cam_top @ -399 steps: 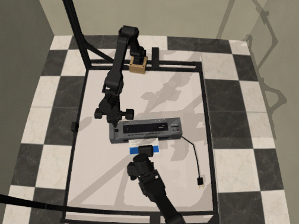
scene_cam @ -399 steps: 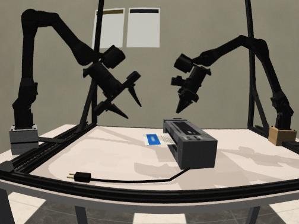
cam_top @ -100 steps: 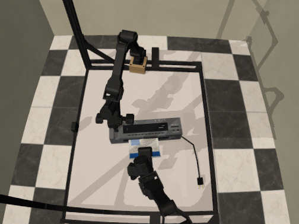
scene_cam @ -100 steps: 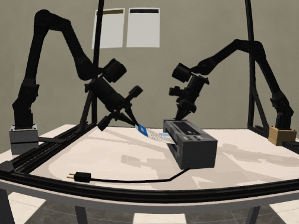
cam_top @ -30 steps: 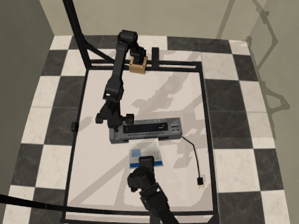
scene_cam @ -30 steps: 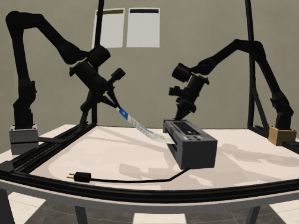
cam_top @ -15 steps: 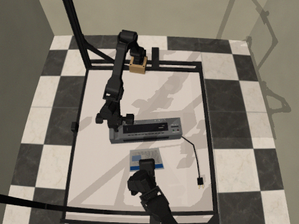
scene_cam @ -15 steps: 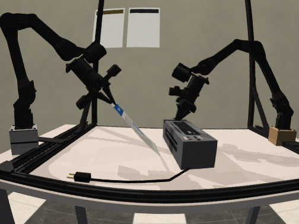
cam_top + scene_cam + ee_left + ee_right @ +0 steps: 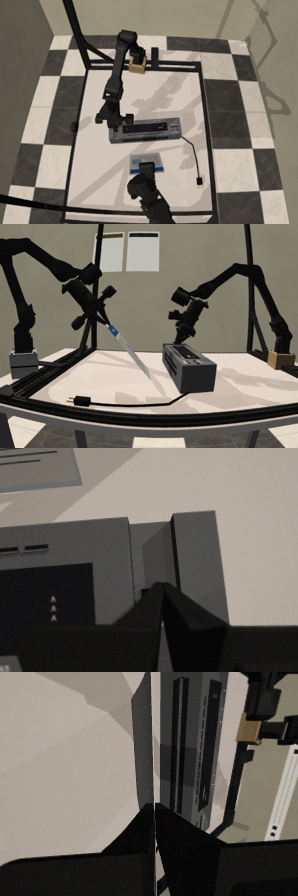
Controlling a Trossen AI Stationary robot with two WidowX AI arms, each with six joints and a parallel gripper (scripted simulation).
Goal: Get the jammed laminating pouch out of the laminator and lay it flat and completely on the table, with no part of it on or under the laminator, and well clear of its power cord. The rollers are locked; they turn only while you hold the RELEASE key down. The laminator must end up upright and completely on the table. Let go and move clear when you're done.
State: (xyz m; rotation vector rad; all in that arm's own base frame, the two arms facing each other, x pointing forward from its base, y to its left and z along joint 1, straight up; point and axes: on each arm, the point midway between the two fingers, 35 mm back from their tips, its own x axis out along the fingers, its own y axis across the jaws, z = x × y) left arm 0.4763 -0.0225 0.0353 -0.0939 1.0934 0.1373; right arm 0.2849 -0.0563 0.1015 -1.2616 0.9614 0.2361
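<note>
Right now my left hand is 40 mm above the release key and 10 mm to the left of it. Also, from my left hand: plug: 380 mm ahead, 340 mm to the right, 90 mm below.
</note>
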